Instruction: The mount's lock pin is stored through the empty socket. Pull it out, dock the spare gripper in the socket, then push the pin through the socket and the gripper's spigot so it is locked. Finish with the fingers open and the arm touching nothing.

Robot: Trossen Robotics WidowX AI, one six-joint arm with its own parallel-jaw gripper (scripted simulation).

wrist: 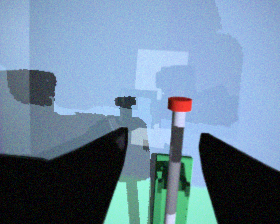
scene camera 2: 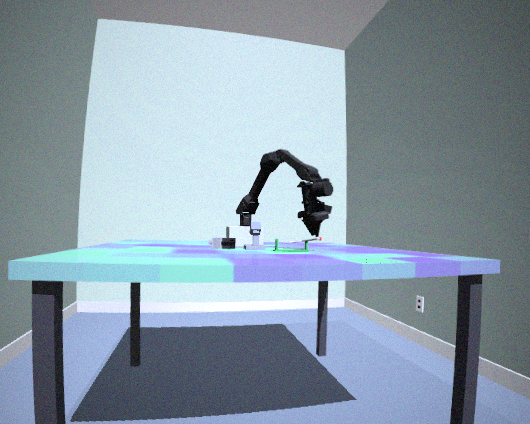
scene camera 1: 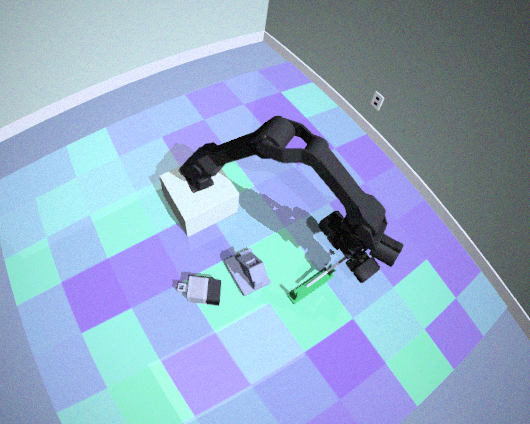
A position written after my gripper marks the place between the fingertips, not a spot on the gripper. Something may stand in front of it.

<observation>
In view: my gripper [scene camera 1: 343, 255] and a spare gripper [scene camera 1: 200, 290].
My gripper is seen too in the wrist view [wrist: 163, 137] and in scene camera 2 [scene camera 2: 314, 236]. The wrist view misses the spare gripper: it is out of frame.
</observation>
